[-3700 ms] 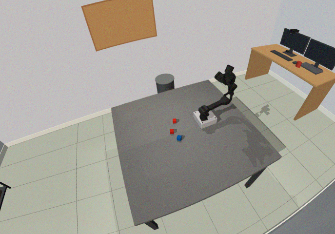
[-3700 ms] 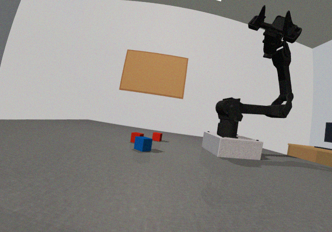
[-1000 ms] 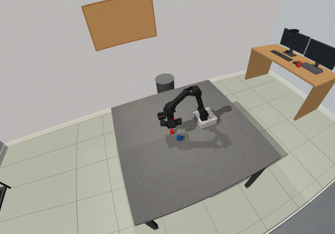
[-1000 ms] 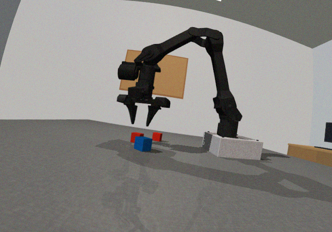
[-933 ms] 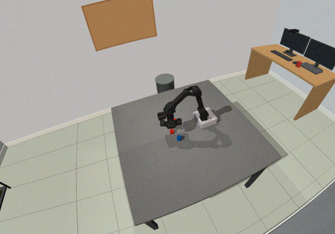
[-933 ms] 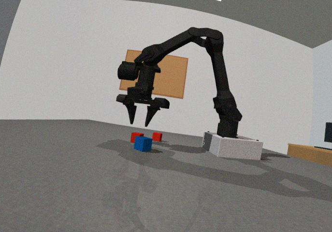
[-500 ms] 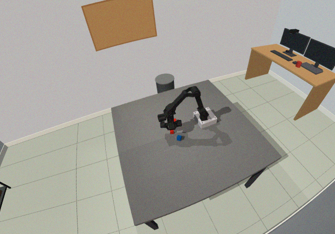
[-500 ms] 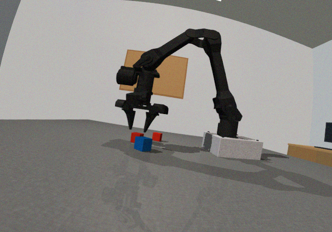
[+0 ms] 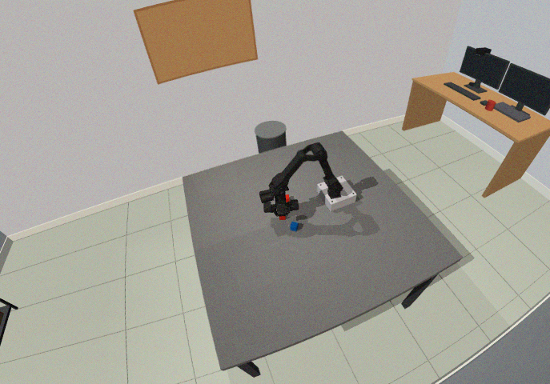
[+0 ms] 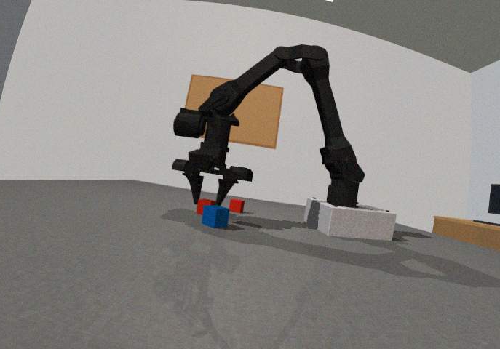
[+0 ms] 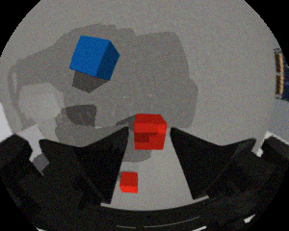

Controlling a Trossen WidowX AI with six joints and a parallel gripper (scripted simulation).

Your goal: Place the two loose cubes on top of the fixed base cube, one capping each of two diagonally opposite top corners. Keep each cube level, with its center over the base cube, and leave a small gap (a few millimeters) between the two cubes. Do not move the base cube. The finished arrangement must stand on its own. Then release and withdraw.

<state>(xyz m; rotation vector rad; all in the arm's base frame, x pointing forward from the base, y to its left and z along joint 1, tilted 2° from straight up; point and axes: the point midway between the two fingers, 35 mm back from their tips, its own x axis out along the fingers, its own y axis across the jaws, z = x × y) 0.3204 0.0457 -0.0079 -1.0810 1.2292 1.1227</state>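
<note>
My gripper tip is 50 mm past the blue cube and 90 mm to the right of it. The rest, counted from my gripper tip: red cube: 50 mm behind, 130 mm to the right.
</note>
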